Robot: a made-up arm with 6 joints. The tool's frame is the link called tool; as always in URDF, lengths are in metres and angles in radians. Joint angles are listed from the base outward. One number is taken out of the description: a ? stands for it. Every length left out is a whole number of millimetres.
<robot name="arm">
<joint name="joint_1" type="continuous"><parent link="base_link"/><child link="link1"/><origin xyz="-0.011 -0.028 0.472"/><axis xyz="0 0 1"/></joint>
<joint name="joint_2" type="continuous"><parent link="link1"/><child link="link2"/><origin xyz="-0.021 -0.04 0" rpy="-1.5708 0 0"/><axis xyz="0 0 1"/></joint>
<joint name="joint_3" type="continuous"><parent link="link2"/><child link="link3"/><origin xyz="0.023 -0.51 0" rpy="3.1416 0 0"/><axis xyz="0 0 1"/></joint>
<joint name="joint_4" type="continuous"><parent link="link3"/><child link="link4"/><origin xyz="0.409 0.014 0" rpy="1.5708 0 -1.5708"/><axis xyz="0 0 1"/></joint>
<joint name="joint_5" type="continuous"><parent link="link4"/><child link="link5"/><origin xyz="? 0.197 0" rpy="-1.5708 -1.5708 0"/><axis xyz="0 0 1"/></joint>
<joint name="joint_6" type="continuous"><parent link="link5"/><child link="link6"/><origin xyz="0.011 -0.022 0" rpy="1.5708 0 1.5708"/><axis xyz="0 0 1"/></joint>
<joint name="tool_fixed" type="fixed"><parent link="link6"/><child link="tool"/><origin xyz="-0.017 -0.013 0" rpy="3.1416 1.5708 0"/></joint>
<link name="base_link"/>
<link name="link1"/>
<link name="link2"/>
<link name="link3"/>
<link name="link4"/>
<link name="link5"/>
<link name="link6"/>
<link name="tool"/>
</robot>
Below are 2 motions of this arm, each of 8 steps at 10 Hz.
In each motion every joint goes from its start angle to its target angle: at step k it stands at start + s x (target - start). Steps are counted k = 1, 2, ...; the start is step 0. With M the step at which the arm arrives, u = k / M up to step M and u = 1 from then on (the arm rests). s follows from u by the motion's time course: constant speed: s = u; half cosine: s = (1 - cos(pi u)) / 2; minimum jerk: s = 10 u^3 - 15 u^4 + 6 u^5.
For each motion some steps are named. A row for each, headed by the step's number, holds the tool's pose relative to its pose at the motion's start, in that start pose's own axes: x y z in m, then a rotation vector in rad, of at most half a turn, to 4 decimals.
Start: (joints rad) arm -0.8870 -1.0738 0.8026 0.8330 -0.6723 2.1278
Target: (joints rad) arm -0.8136 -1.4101 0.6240 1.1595 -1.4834 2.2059
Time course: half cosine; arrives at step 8
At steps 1, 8:
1: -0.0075 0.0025 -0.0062 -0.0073 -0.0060 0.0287
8: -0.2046 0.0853 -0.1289 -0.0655 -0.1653 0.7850

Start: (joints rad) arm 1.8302 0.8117 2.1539 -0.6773 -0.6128 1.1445
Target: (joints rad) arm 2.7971 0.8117 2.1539 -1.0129 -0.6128 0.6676
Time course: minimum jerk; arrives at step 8
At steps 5, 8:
5: 0.1473 0.3413 0.2253 1.0257 -0.4618 0.4590
8: 0.1434 0.4394 0.3666 1.4014 -0.5983 0.6946

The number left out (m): 0.021
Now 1 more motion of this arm.
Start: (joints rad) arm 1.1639 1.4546 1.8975 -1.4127 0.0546 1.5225
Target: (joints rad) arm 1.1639 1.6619 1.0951 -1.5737 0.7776 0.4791
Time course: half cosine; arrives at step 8
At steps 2, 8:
2: -0.0363 0.0086 -0.0686 0.1601 0.1365 -0.1020
8: -0.3861 0.0395 -0.3315 0.6475 0.5345 -1.0435

